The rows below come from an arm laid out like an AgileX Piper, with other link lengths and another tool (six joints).
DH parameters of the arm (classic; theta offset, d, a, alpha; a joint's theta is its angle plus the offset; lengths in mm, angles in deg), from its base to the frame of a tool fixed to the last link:
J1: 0 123 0 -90
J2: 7.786 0 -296.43 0
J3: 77.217 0 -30.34 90
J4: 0 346.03 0 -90
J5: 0 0 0 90
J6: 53.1 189.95 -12.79 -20
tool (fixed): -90 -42.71 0 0
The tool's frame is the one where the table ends.
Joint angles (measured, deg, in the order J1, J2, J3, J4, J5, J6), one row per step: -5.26 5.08 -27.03 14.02 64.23 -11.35; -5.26 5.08 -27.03 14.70 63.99 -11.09; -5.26 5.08 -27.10 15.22 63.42 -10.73; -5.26 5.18 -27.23 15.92 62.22 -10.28; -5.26 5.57 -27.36 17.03 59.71 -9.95; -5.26 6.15 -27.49 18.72 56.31 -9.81; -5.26 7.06 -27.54 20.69 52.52 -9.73; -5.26 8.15 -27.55 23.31 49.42 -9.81; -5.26 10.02 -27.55 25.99 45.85 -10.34
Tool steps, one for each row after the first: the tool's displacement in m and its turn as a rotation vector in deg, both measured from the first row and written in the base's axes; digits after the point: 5 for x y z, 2 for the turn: 0.00039 0.00152 0.00058 0.82 -0.25 0.10; 0.00114 0.00253 0.00229 1.58 -0.86 0.01; 0.00299 0.00364 0.00557 2.60 -2.04 -0.20; 0.00756 0.00489 0.01118 3.98 -4.25 -0.49; 0.01375 0.00666 0.01863 5.82 -7.18 -0.70; 0.02126 0.00823 0.02582 7.96 -10.08 -1.01; 0.02834 0.01097 0.03108 10.60 -12.12 -1.01; 0.03840 0.01249 0.03531 13.03 -13.88 -1.22
